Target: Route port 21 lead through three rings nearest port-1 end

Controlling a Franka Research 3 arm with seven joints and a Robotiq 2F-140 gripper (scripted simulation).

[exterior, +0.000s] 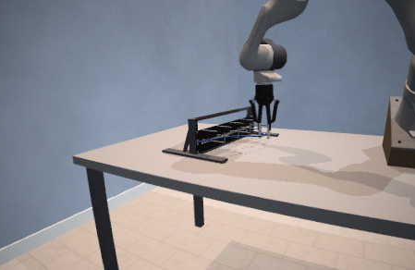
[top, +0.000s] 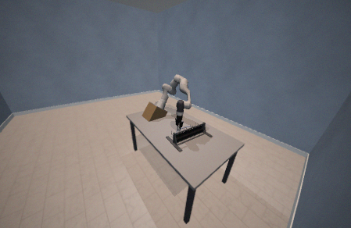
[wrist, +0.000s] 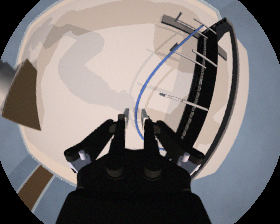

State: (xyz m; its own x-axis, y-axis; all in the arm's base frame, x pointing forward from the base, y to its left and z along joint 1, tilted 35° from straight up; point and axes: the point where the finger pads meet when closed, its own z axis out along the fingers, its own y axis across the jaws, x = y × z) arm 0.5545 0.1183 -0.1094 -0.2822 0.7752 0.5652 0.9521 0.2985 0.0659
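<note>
Now: the black rack 150 mm ahead of my hand, 80 mm to the left of it and 10 mm above it.
</note>
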